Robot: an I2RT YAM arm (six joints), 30 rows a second.
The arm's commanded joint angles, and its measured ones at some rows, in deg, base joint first. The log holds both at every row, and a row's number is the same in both.
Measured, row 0:
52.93 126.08 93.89 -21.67 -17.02 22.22
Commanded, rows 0 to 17:
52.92 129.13 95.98 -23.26 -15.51 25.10
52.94 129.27 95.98 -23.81 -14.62 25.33
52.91 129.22 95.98 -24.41 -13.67 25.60
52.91 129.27 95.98 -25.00 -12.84 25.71
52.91 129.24 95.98 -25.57 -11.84 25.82
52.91 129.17 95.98 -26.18 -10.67 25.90
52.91 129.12 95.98 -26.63 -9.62 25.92
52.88 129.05 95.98 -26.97 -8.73 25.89
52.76 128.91 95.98 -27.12 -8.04 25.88
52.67 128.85 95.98 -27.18 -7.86 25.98
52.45 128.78 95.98 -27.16 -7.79 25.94
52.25 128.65 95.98 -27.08 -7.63 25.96
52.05 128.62 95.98 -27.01 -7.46 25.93
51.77 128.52 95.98 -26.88 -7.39 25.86
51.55 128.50 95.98 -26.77 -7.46 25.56
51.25 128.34 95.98 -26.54 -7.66 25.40
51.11 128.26 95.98 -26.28 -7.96 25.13
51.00 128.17 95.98 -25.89 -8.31 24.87
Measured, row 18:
52.75 128.40 95.39 -23.57 -10.98 25.50
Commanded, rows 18 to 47:
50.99 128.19 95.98 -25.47 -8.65 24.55
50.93 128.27 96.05 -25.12 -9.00 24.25
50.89 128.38 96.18 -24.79 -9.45 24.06
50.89 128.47 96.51 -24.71 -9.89 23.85
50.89 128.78 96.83 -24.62 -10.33 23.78
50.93 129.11 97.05 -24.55 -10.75 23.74
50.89 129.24 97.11 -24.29 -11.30 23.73
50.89 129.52 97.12 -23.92 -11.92 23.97
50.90 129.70 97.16 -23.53 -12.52 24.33
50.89 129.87 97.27 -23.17 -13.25 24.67
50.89 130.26 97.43 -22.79 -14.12 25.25
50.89 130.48 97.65 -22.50 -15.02 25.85
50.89 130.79 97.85 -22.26 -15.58 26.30
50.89 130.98 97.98 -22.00 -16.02 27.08
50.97 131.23 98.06 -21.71 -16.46 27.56
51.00 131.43 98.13 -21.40 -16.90 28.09
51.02 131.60 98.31 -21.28 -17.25 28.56
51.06 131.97 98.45 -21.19 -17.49 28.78
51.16 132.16 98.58 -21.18 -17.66 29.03
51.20 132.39 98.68 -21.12 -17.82 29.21
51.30 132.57 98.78 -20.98 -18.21 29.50
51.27 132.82 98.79 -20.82 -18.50 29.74
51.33 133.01 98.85 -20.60 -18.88 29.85
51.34 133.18 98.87 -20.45 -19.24 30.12
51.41 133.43 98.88 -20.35 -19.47 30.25
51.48 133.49 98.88 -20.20 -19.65 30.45
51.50 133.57 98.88 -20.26 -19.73 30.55
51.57 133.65 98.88 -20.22 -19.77 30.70
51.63 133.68 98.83 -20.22 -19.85 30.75
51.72 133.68 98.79 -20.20 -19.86 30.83
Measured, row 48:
51.33 131.57 98.00 -20.10 -18.61 29.58
